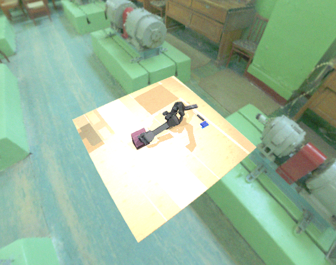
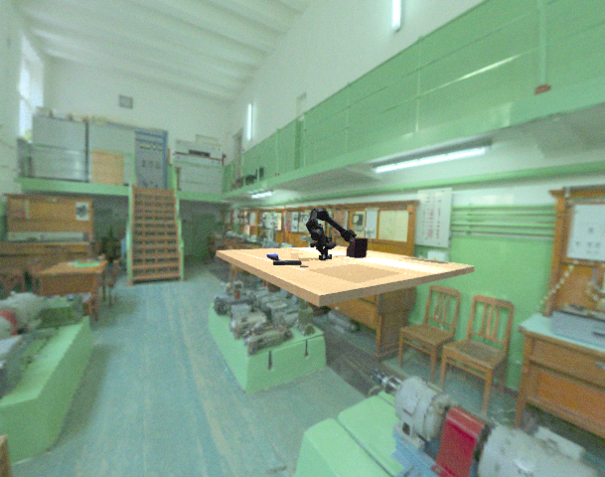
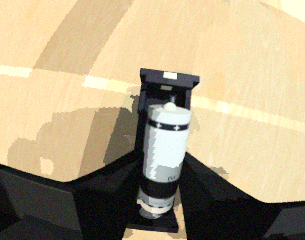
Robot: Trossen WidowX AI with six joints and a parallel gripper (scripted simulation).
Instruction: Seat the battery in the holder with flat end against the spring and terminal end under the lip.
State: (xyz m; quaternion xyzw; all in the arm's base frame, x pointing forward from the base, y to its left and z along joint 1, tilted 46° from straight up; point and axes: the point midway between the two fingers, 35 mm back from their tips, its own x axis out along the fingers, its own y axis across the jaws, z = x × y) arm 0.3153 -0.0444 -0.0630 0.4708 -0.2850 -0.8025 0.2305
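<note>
My gripper tip is 1 cm below the battery. Round my gripper tip: screwdriver 32 cm ahead, 8 cm to the right, 1 cm below.
</note>
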